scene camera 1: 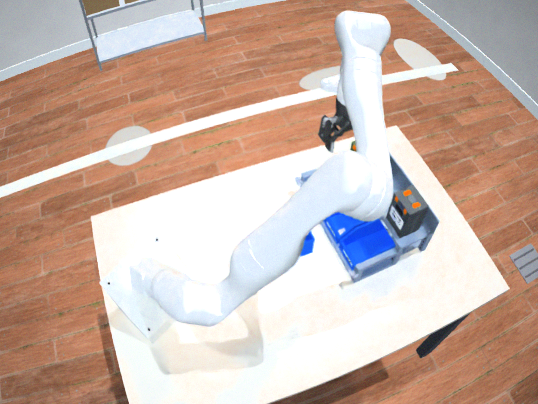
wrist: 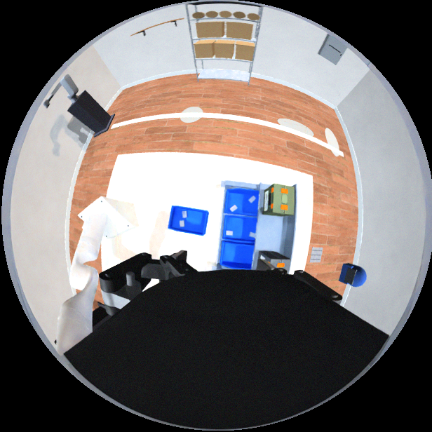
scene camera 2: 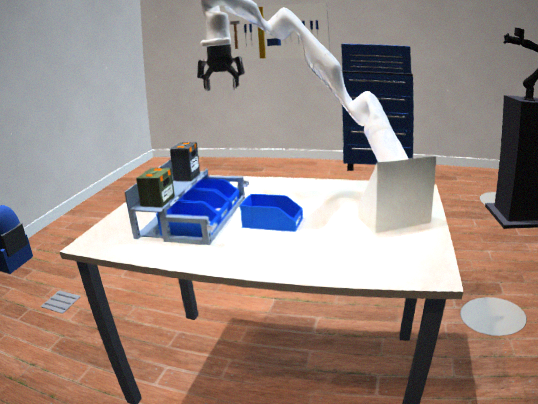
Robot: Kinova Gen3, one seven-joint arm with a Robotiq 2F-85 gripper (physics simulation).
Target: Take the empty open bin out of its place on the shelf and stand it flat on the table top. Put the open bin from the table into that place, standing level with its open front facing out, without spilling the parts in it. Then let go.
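Frame: origin at the arm's base, x ahead, y left, z up, level; metres.
Where they show: gripper, fingertip midpoint: (scene camera 1: 347, 145) (scene camera 2: 221, 89); arm's base, origin of the base link: (scene camera 1: 146, 273) (scene camera 2: 398, 173).
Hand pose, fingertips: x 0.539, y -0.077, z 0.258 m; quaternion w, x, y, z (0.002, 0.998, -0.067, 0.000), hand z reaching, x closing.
Observation:
Things, the pixels of their top centre, and the offset from my fingertips. "spot": a spot on its surface instead.
- blue open bin, surface spot: (scene camera 1: 307, 245) spot: 0.370 m down, 0.088 m back, 0.001 m left
- black box, middle of its top: (scene camera 1: 411, 198) (scene camera 2: 183, 144) 0.200 m down, 0.178 m ahead, 0.107 m right
- green box, middle of its top: (scene camera 2: 153, 172) 0.225 m down, 0.209 m ahead, 0.122 m left
A grey shelf (scene camera 1: 375, 266) (scene camera 2: 187, 219) (wrist: 272, 231) on the table holds three blue bins in a row. The bin (scene camera 1: 370, 245) (scene camera 2: 225, 187) (wrist: 237, 254) at the black box's end looks empty. The middle bin (wrist: 240, 223) and the bin (wrist: 240, 196) at the green box's end hold small pale parts. Another blue open bin (scene camera 1: 307, 245) (scene camera 2: 267, 212) (wrist: 196, 220) stands flat on the table before the shelf, with pale parts inside; the arm hides most of it in scene camera 1. My gripper (scene camera 2: 222, 88) is open and empty, high above the table, fingers down, touching no bin.
A black box (scene camera 1: 407, 212) (scene camera 2: 184, 161) and a green box (scene camera 2: 155, 186) (wrist: 279, 200) stand on the shelf's raised rear deck. The shelf's grey end frames flank the bins. The arm's base plate (scene camera 2: 405, 195) (wrist: 112, 220) is at the table's other end.

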